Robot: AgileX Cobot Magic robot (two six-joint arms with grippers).
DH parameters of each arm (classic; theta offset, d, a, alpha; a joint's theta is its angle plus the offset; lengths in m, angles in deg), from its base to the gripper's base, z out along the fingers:
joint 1: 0 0.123 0 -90
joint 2: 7.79 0 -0.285 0
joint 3: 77.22 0 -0.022 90
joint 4: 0 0.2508 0 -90
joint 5: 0 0 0.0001 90
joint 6: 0 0.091 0 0
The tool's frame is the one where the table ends.
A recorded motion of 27 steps. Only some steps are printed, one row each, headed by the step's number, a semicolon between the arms.
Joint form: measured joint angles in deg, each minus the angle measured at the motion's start. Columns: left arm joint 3, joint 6, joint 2, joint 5, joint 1, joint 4; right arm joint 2, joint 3, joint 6, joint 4, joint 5, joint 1.
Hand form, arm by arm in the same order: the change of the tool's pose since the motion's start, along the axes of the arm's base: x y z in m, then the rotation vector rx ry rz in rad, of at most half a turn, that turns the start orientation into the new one. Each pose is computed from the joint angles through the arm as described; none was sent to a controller.
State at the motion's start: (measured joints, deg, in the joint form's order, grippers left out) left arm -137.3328 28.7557 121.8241 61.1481 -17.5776 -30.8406; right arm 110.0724 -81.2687 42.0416 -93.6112 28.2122 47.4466
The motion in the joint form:
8: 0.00 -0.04 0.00 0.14 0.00 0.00; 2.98 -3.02 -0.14 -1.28 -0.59 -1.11
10: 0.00 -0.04 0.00 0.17 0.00 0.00; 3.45 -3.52 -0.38 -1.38 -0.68 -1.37
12: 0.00 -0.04 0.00 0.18 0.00 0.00; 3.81 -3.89 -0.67 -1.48 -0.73 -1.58
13: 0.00 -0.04 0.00 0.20 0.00 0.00; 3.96 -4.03 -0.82 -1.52 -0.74 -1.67
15: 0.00 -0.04 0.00 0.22 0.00 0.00; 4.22 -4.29 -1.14 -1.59 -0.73 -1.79
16: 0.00 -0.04 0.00 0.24 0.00 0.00; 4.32 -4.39 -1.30 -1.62 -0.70 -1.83
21: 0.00 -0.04 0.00 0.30 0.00 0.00; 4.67 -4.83 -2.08 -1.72 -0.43 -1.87
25: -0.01 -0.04 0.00 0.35 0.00 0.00; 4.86 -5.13 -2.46 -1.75 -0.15 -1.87
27: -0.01 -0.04 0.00 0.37 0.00 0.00; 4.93 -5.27 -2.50 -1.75 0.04 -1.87
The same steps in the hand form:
8: -0.0002 0.0000 -0.0002 0.0007 0.0023 -0.0008; 0.0146 0.0041 -0.0064 -0.0134 -0.0125 -0.0002
10: -0.0002 0.0000 -0.0002 0.0009 0.0027 -0.0011; 0.0174 0.0041 -0.0074 -0.0176 -0.0147 -0.0012
12: -0.0002 0.0000 -0.0002 0.0010 0.0029 -0.0011; 0.0195 0.0040 -0.0083 -0.0230 -0.0170 -0.0017
13: -0.0002 0.0000 -0.0002 0.0011 0.0031 -0.0013; 0.0204 0.0039 -0.0087 -0.0259 -0.0180 -0.0020
15: -0.0003 0.0000 -0.0002 0.0013 0.0034 -0.0015; 0.0219 0.0040 -0.0093 -0.0318 -0.0204 -0.0020
16: -0.0003 0.0000 -0.0003 0.0014 0.0037 -0.0016; 0.0224 0.0040 -0.0095 -0.0347 -0.0217 -0.0020
21: -0.0003 0.0000 -0.0003 0.0019 0.0045 -0.0021; 0.0239 0.0046 -0.0098 -0.0481 -0.0293 -0.0020
25: -0.0004 0.0000 -0.0003 0.0022 0.0050 -0.0026; 0.0248 0.0049 -0.0096 -0.0542 -0.0344 -0.0042
27: -0.0004 0.0000 -0.0004 0.0023 0.0052 -0.0027; 0.0252 0.0049 -0.0093 -0.0547 -0.0365 -0.0071

